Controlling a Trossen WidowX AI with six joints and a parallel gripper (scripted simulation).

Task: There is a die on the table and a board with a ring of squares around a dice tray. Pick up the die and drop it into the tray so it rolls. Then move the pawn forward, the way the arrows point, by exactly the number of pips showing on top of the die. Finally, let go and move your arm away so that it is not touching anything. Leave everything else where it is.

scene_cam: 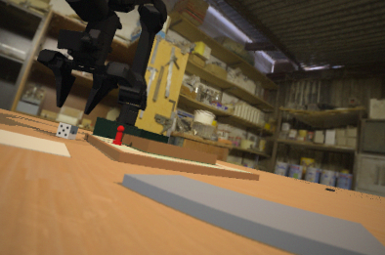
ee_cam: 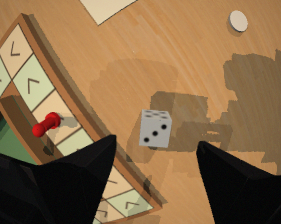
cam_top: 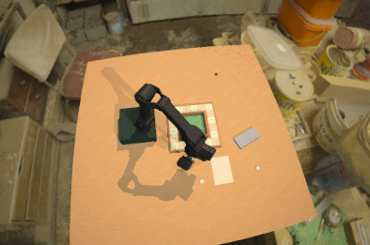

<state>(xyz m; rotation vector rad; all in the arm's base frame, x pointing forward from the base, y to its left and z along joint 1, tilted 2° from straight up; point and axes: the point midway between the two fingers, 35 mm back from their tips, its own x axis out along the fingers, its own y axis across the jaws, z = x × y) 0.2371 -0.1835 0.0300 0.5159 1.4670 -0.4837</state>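
My gripper tip is 40 mm above the white die. Round my gripper tip: green dice tray: 200 mm to the left, 40 mm below, 30 mm ahead; then cream card: 150 mm ahead, 80 mm to the right, 50 mm below; then red pawn: 80 mm to the left, 50 mm ahead, 20 mm below.
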